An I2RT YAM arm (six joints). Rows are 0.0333 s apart.
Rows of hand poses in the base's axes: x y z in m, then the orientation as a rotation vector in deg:
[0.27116 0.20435 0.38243 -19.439 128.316 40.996]
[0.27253 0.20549 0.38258 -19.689 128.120 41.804]
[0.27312 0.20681 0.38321 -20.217 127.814 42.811]
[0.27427 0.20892 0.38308 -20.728 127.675 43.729]
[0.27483 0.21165 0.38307 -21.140 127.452 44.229]
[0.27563 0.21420 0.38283 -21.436 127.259 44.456]
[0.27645 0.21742 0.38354 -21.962 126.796 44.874]
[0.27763 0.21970 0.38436 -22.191 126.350 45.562]
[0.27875 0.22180 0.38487 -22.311 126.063 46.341]
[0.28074 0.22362 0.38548 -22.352 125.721 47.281]
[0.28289 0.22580 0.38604 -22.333 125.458 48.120]
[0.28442 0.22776 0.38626 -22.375 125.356 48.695]
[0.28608 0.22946 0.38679 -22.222 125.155 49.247]
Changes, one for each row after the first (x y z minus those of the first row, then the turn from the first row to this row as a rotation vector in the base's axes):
[0.00137 0.00114 0.00015 0.512 0.037 0.447]
[0.00196 0.00246 0.00078 1.101 0.005 1.155]
[0.00311 0.00457 0.00065 1.583 0.107 1.835]
[0.00367 0.00730 0.00064 1.851 0.014 2.288]
[0.00447 0.00985 0.00040 1.968 -0.123 2.564]
[0.00529 0.01307 0.00111 2.224 -0.471 3.050]
[0.00647 0.01535 0.00193 2.741 -0.680 3.423]
[0.00759 0.01745 0.00244 3.299 -0.698 3.766]
[0.00958 0.01927 0.00305 4.002 -0.700 4.107]
[0.01173 0.02145 0.00361 4.633 -0.654 4.376]
[0.01326 0.02341 0.00383 5.022 -0.555 4.606]
[0.01492 0.02511 0.00436 5.489 -0.531 4.682]

